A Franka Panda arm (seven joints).
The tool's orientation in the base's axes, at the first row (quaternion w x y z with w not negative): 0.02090, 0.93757, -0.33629, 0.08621
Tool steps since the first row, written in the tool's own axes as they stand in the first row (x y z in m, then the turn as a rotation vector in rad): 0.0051, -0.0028, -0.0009, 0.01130, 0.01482, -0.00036; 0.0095, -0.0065, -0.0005, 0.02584, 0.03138, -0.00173; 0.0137, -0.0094, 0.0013, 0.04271, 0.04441, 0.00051; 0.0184, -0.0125, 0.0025, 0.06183, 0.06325, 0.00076; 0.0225, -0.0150, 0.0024, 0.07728, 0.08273, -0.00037; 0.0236, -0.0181, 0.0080, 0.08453, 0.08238, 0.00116
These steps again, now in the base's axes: 0.0055, -0.0009, 0.0018, -0.00088, -0.01851, 0.00206; 0.0113, -0.0009, 0.0023, -0.00055, -0.04029, 0.00565; 0.0166, -0.0015, 0.0013, 0.00433, -0.06115, 0.00617; 0.0223, -0.0021, 0.0010, 0.00693, -0.08773, 0.00893; 0.0269, -0.0027, 0.0019, 0.00613, -0.11236, 0.01239; 0.0306, -0.0016, -0.0034, 0.01208, -0.11679, 0.01216
